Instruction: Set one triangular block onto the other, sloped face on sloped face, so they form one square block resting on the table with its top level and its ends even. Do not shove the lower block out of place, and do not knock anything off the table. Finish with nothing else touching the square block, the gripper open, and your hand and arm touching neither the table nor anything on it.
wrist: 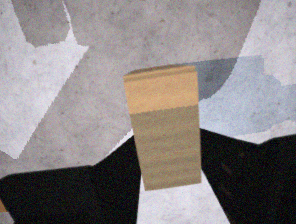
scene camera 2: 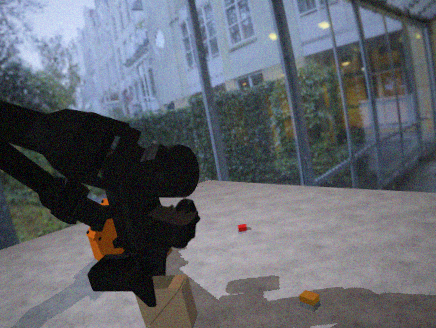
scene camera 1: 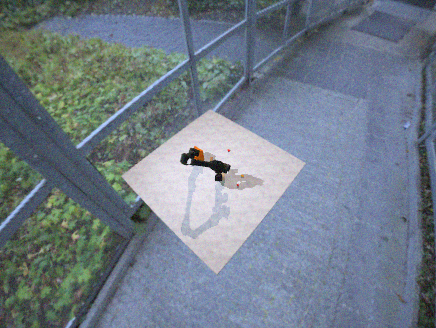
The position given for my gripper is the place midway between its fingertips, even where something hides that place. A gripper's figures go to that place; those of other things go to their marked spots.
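Labels:
My gripper (wrist: 164, 136) is 12 cm from the lens. There is a triangular block (wrist: 164, 110) too, and that block is 8 cm from the lens.

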